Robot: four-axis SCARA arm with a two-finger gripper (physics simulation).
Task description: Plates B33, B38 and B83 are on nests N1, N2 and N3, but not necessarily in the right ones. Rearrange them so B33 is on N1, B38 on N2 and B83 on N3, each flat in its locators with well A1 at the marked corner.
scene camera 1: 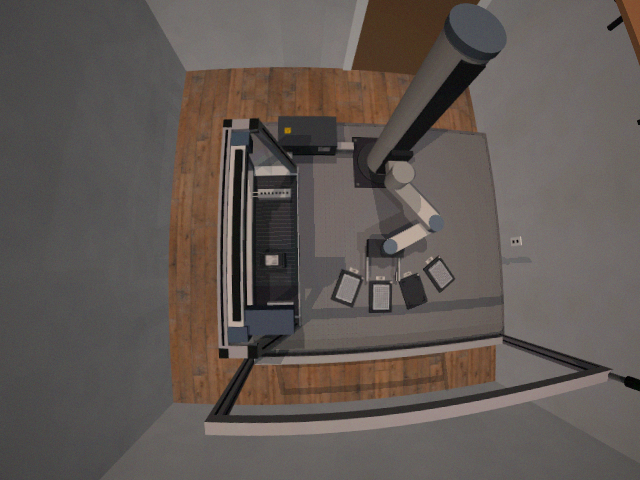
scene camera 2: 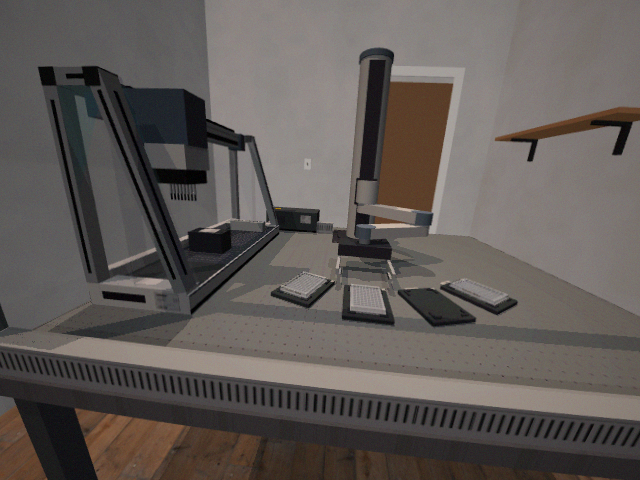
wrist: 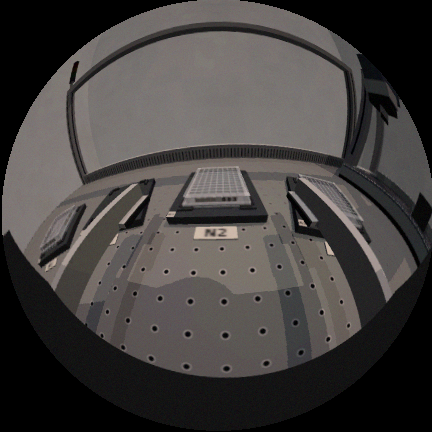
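Seen in the pictures: gripper, fingertip midpoint: (scene camera 1: pixel 382 280) (scene camera 2: pixel 364 274) (wrist: pixel 214 186); arm's base, origin of the base link: (scene camera 1: pixel 378 163).
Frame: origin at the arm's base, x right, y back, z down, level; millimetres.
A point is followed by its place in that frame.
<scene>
My gripper (scene camera 1: pixel 382 280) @[x 34, y -645, z -63 mm] (scene camera 2: pixel 364 287) (wrist: pixel 214 186) @[x 34, y -645, z -63 mm] is open and empty, its fingers spread on the near side of nest N2 (scene camera 1: pixel 380 311) (scene camera 2: pixel 367 318) @[x 40, y -811, z -23 mm] (wrist: pixel 216 219) @[x 33, y -648, z -20 mm]. A pale plate (scene camera 1: pixel 381 297) @[x 36, y -731, z -39 mm] (scene camera 2: pixel 367 299) @[x 35, y -750, z -39 mm] (wrist: pixel 217 185) @[x 36, y -702, z -37 mm] lies flat on N2; its printed code is too blurred to read. Another plate (scene camera 1: pixel 348 288) @[x 205, y -678, z -29 mm] (scene camera 2: pixel 303 284) @[x 210, y -696, z -38 mm] (wrist: pixel 336 196) @[x 218, y -664, z -39 mm] sits on nest N3, partly behind a finger in the wrist view. A third plate (scene camera 1: pixel 439 273) @[x -297, y -622, z -37 mm] (scene camera 2: pixel 478 291) @[x -296, y -648, z -39 mm] (wrist: pixel 58 229) @[x -247, y -610, z -40 mm] sits on nest N1. Their codes cannot be read.
A dark nest without a plate (scene camera 1: pixel 413 291) @[x -146, y -711, z -25 mm] (scene camera 2: pixel 435 305) @[x -147, y -725, z -25 mm] (wrist: pixel 102 206) @[x -184, y -693, z -25 mm] lies between N1 and N2. The liquid handler (scene camera 1: pixel 237 232) @[x 637, y -452, z -521 mm] (scene camera 2: pixel 170 116) @[x 500, y -778, z -447 mm] stands at the left of the table. A dark box (scene camera 1: pixel 307 131) @[x 401, y 114, z -128 mm] (scene camera 2: pixel 297 218) @[x 363, y 35, z -91 mm] stands at the back beside the arm's column (scene camera 1: pixel 413 103) @[x 63, y -41, z -615 mm] (scene camera 2: pixel 373 129) @[x -10, y -77, z -563 mm].
</scene>
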